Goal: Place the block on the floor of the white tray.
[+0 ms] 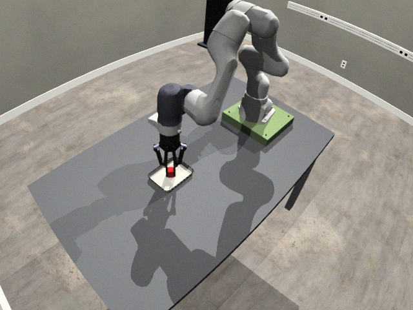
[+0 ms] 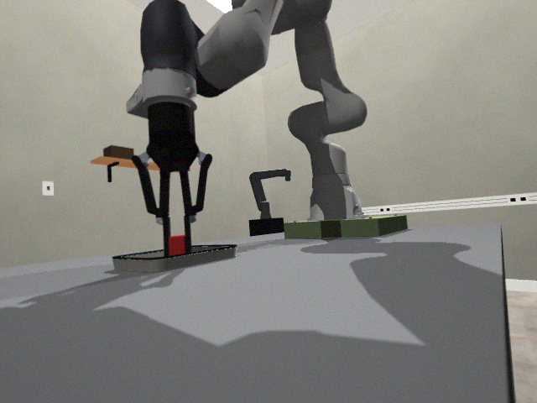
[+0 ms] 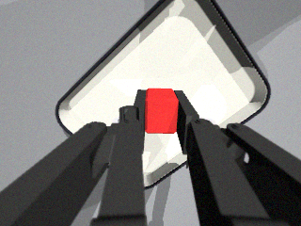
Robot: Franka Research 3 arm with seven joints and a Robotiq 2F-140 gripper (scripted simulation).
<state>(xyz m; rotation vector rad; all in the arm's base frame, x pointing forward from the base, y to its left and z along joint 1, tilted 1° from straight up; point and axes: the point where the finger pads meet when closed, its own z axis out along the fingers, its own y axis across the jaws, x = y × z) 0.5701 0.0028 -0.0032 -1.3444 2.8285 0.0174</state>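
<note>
The red block lies 20 mm below my hand. From my hand the other things lie so: white tray (30 mm below).
</note>
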